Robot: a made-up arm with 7 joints.
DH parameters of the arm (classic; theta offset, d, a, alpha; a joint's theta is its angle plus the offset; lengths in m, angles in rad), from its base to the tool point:
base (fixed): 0 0 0 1.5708
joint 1: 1.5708 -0.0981 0 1.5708
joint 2: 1.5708 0 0 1.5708
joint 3: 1.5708 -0.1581 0 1.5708
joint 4: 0 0 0 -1.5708
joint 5: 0 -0.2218 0 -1.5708
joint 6: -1.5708 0 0 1.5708
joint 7: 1.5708 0 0 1.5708
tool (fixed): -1.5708 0 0 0
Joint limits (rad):
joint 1: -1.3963..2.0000
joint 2: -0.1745..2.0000
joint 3: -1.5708..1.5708
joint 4: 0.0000..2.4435
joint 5: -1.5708..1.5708
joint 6: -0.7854..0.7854
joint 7: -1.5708..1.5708
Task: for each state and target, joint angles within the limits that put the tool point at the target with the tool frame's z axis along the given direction. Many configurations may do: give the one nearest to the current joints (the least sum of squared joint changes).
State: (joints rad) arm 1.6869 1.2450 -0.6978 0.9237 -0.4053 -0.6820 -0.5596
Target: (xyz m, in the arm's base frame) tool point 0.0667 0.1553 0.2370 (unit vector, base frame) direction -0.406 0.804 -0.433
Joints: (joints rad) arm 2.0000 1.0800 -0.5438 1.7182 -0.8408 -0.7854 0.1540
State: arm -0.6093 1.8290 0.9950 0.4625 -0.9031 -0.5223 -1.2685
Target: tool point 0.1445 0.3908 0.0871 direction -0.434 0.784 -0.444
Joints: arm -0.5475 1.5183 1.1284 0.9648 -1.4537 -0.5253 -1.5671
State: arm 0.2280 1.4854 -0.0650 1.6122 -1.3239 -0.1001 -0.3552
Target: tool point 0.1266 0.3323 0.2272 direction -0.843 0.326 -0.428
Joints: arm -0.0681 2.0000 0.8101 0.8110 -1.4407 -0.4180 -0.7904
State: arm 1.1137 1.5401 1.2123 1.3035 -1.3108 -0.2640 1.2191
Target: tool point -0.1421 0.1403 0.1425 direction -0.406 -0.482 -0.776
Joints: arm 1.3132 1.6580 1.0305 2.0432 -0.5472 -0.2640 1.5708
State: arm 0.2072 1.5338 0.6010 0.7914 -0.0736 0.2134 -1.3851
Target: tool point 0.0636 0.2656 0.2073 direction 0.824 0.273 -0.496
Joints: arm 0.4347 1.5306 0.8583 1.5582 -0.3573 0.1403 -1.3276
